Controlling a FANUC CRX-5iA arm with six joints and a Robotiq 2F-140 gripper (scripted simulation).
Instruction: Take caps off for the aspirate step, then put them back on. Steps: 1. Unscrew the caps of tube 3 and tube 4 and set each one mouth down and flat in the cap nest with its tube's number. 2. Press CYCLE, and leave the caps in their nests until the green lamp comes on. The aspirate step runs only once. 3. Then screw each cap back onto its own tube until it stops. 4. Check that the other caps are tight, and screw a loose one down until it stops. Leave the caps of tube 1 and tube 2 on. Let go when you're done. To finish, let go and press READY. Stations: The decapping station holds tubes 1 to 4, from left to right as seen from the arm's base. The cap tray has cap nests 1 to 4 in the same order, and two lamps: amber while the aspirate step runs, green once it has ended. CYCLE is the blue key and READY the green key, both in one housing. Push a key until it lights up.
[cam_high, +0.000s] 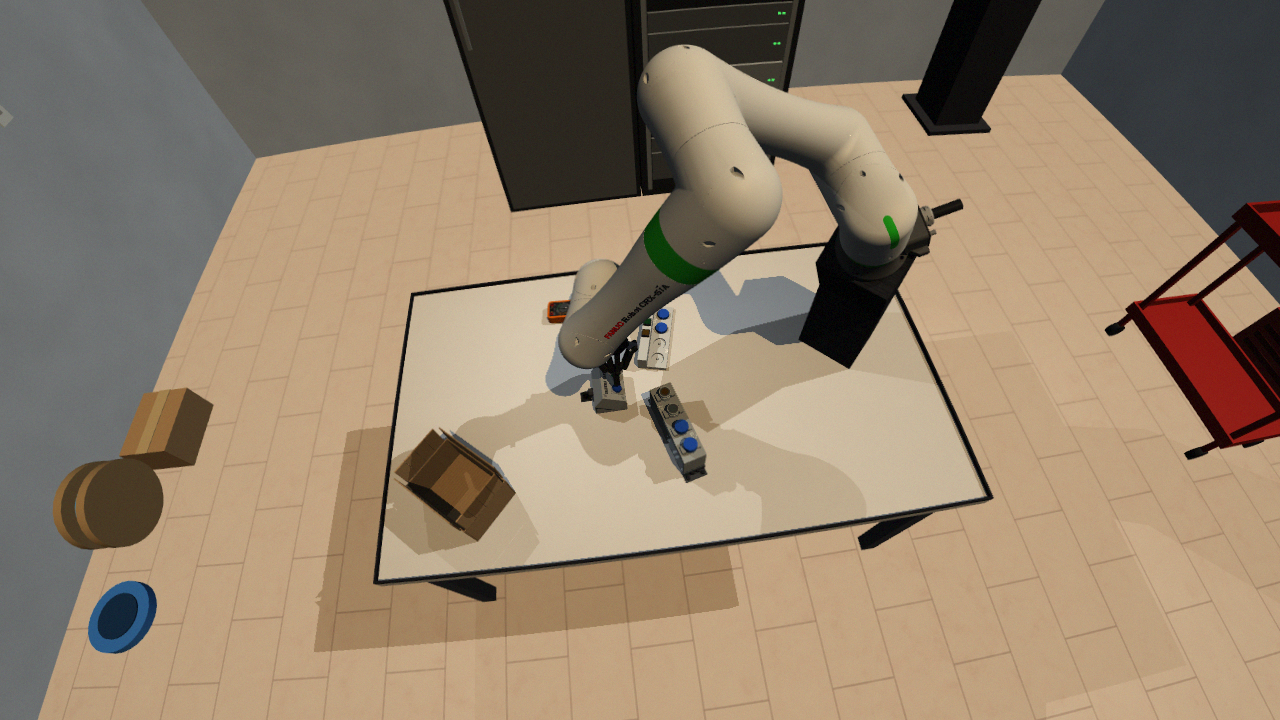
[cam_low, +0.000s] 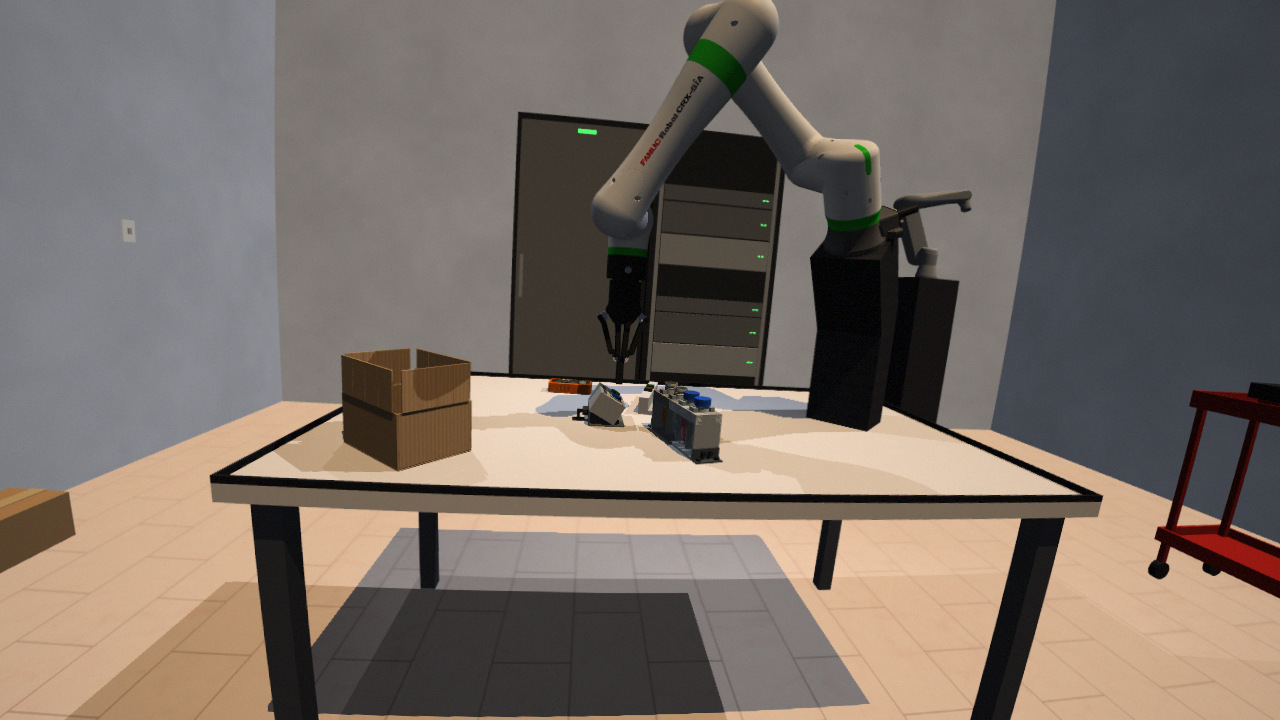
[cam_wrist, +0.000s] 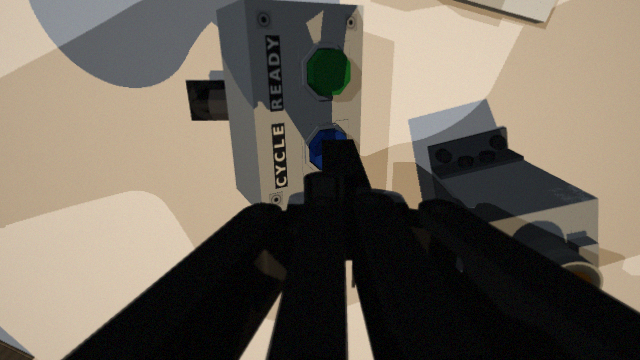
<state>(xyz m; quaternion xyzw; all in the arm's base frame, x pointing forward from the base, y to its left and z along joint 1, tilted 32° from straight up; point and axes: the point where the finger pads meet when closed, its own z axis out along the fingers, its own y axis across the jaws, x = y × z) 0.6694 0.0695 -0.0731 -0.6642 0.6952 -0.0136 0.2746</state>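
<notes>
The blue cycle key lies 70 mm below my hand. The rest, counted from my hand: key housing (20 mm ahead, 20 mm to the right, 80 mm below); green ready key (40 mm to the right, 70 mm below); blue cap (140 mm behind, 210 mm to the right, 120 mm below).
</notes>
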